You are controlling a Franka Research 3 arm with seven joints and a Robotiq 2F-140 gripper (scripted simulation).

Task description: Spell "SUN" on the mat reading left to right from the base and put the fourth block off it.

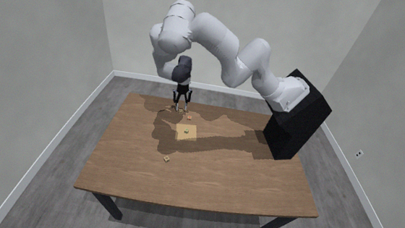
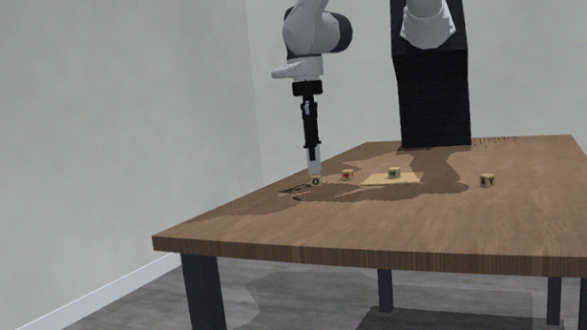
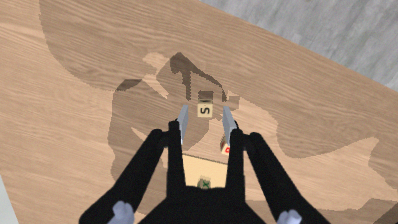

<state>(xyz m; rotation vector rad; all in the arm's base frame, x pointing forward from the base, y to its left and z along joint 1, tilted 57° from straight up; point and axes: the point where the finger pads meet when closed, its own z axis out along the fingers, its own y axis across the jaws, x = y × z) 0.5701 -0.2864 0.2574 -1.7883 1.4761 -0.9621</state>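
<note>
My gripper is now 5 cm above the S block. From my hand the other things lie so: U block: 20 cm to the left, 5 cm below, 4 cm behind; then tan mat: 19 cm to the left, 6 cm below, 4 cm behind.
</note>
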